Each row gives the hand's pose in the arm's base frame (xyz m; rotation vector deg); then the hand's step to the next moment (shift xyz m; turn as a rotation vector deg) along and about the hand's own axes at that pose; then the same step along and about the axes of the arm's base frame.
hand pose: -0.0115 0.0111 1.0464 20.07 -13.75 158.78
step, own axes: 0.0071 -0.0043 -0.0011 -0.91 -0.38 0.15
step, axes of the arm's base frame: -0.0052 0.0064 0.0014 1.00 0.04 -0.05
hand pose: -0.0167 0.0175 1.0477 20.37 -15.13 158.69
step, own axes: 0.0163 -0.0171 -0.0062 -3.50 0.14 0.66
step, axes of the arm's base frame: -0.0102 0.0222 0.0009 3.29 -1.34 -0.35
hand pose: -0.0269 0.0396 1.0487 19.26 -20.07 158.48
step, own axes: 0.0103 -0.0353 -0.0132 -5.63 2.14 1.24
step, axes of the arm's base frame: 0.0005 0.0390 -0.0026 4.65 -3.95 -0.78
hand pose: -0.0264 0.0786 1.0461 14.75 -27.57 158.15
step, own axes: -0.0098 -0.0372 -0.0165 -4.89 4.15 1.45
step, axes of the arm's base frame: 0.0200 0.0362 -0.0065 3.29 -5.60 -1.01
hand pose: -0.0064 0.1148 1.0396 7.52 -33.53 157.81
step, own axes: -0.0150 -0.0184 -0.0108 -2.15 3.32 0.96
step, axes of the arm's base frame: 0.0200 0.0160 -0.0052 0.96 -3.89 -0.72
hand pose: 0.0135 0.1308 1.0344 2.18 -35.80 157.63
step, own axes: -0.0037 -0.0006 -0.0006 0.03 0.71 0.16
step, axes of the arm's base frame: 0.0037 -0.0003 -0.0006 -0.26 -0.67 -0.15
